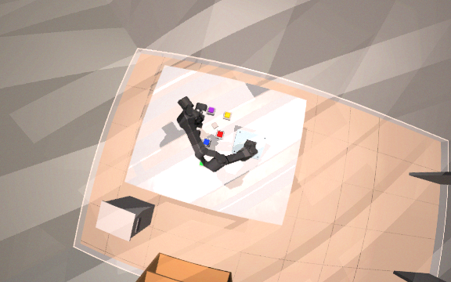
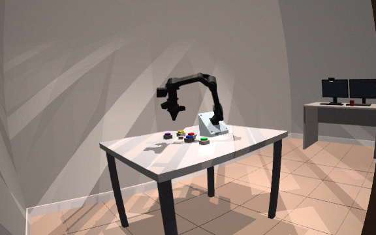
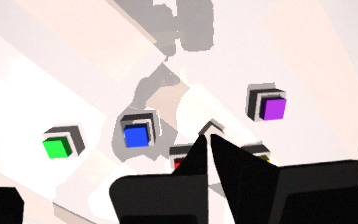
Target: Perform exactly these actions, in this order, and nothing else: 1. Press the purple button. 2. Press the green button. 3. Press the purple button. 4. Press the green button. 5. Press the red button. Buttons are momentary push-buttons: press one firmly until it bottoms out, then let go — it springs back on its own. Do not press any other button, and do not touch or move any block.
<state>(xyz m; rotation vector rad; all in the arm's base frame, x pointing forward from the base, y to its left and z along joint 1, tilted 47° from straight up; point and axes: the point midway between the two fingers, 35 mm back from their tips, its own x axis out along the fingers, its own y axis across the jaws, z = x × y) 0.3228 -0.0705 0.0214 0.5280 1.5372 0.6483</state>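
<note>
Now: gripper tip 22 cm to the right of the green button, 11 cm above it and 7 cm past it. Round my gripper tip: red button (12 cm behind, 11 cm below, 1 cm to the left); then small grey block (13 cm below, 7 cm behind, 4 cm to the right); then blue button (11 cm below, 8 cm to the left, 5 cm behind).
</note>
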